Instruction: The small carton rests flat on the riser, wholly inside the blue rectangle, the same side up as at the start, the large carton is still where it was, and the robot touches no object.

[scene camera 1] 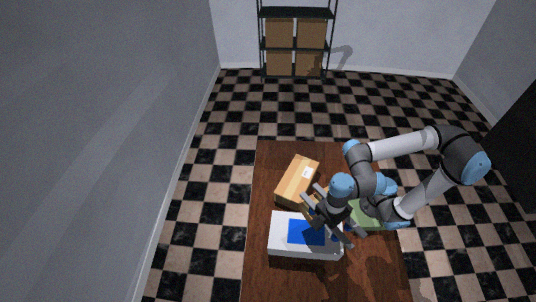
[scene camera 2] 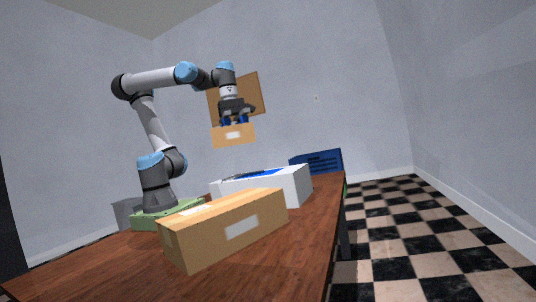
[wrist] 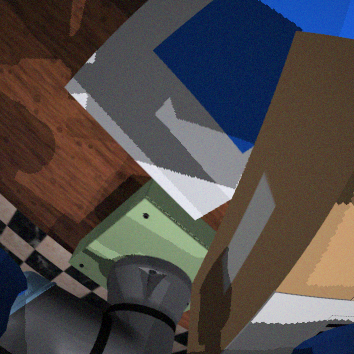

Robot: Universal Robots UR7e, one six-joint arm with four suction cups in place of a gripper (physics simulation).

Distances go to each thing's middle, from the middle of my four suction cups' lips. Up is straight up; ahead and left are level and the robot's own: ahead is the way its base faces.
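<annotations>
The large carton [scene camera 2: 194, 239] is 180 mm ahead of my suction cup, 330 mm to the right of it and 280 mm below it. Going by their middles, the large carton is the farthest from my suction cup of the things named here. The white riser [scene camera 2: 295, 180] is 70 mm ahead of my suction cup and 270 mm below it. And with the small carton [scene camera 2: 243, 133], my suction cup is 40 mm short of it, 70 mm to the left of it and 50 mm above it.
</annotations>
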